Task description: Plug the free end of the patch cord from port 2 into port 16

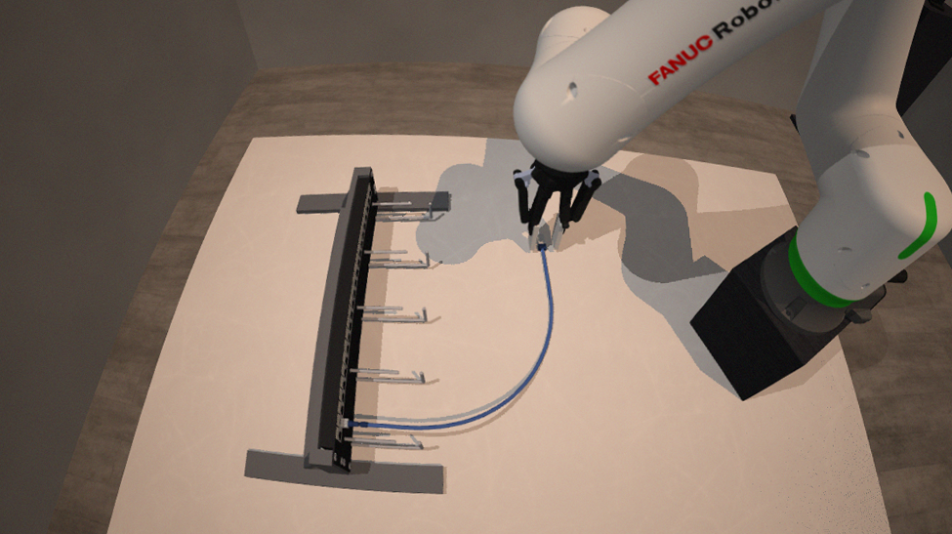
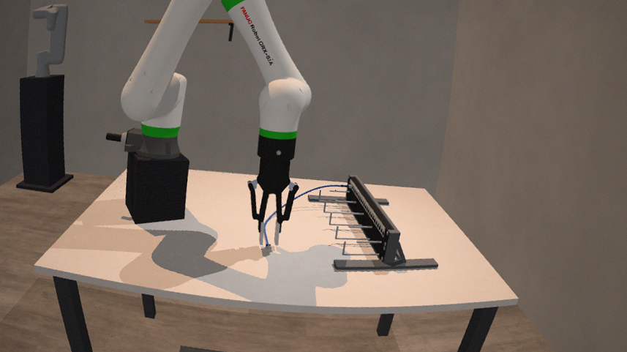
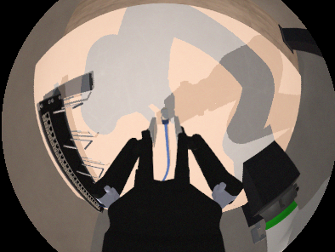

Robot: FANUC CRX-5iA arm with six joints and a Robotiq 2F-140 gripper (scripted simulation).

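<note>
Now: the plug 40 mm below my hand and 10 mm to the right of it.
</note>
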